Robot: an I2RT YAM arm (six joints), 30 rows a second.
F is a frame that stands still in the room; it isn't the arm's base.
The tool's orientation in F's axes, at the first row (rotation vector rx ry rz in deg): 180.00, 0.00, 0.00
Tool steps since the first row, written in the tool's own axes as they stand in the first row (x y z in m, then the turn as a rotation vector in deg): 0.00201, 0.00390, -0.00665, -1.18, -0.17, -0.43; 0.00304, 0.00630, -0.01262, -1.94, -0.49, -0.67; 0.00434, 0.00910, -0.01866, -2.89, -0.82, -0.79; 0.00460, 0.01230, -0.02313, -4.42, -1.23, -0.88; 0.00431, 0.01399, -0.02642, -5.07, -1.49, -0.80; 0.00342, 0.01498, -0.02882, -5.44, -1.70, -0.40; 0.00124, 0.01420, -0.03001, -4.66, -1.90, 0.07; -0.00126, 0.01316, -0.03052, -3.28, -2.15, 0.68; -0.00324, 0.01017, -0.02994, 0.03, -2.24, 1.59; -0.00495, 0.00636, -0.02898, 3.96, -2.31, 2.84; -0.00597, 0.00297, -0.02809, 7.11, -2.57, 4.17; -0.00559, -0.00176, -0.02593, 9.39, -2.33, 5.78
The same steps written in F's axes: 0.00201, -0.00390, 0.00665, -1.18, 0.17, 0.43; 0.00304, -0.00630, 0.01262, -1.94, 0.49, 0.67; 0.00434, -0.00910, 0.01866, -2.89, 0.82, 0.79; 0.00460, -0.01230, 0.02313, -4.42, 1.23, 0.88; 0.00431, -0.01399, 0.02642, -5.07, 1.49, 0.80; 0.00342, -0.01498, 0.02882, -5.44, 1.70, 0.40; 0.00124, -0.01420, 0.03001, -4.66, 1.90, -0.07; -0.00126, -0.01316, 0.03052, -3.28, 2.15, -0.68; -0.00324, -0.01017, 0.02994, 0.03, 2.24, -1.59; -0.00495, -0.00636, 0.02898, 3.96, 2.31, -2.84; -0.00597, -0.00297, 0.02809, 7.11, 2.57, -4.17; -0.00559, 0.00176, 0.02593, 9.39, 2.33, -5.78
